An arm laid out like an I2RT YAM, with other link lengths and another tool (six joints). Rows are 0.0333 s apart.
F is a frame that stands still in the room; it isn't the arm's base.
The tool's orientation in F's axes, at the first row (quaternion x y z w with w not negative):
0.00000, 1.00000, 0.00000, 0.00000
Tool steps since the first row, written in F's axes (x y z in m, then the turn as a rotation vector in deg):
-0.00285, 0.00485, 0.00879, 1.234, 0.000, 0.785
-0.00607, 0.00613, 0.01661, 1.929, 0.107, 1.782
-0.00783, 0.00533, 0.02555, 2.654, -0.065, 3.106
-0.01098, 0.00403, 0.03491, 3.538, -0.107, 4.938
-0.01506, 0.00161, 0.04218, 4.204, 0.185, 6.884
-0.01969, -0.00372, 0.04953, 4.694, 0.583, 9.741
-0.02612, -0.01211, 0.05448, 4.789, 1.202, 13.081
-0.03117, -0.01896, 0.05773, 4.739, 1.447, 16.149
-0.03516, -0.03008, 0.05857, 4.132, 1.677, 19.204
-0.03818, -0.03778, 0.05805, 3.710, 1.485, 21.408
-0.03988, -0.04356, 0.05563, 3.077, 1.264, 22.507
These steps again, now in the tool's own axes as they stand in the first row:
0.00285, 0.00485, -0.00879, -1.234, 0.000, -0.785
0.00607, 0.00613, -0.01661, -1.929, 0.107, -1.782
0.00783, 0.00533, -0.02555, -2.654, -0.065, -3.106
0.01098, 0.00403, -0.03491, -3.538, -0.107, -4.938
0.01506, 0.00161, -0.04218, -4.204, 0.185, -6.884
0.01969, -0.00372, -0.04953, -4.694, 0.583, -9.741
0.02612, -0.01211, -0.05448, -4.789, 1.202, -13.081
0.03117, -0.01896, -0.05773, -4.739, 1.447, -16.149
0.03516, -0.03008, -0.05857, -4.132, 1.677, -19.204
0.03818, -0.03778, -0.05805, -3.710, 1.485, -21.408
0.03988, -0.04356, -0.05563, -3.077, 1.264, -22.507

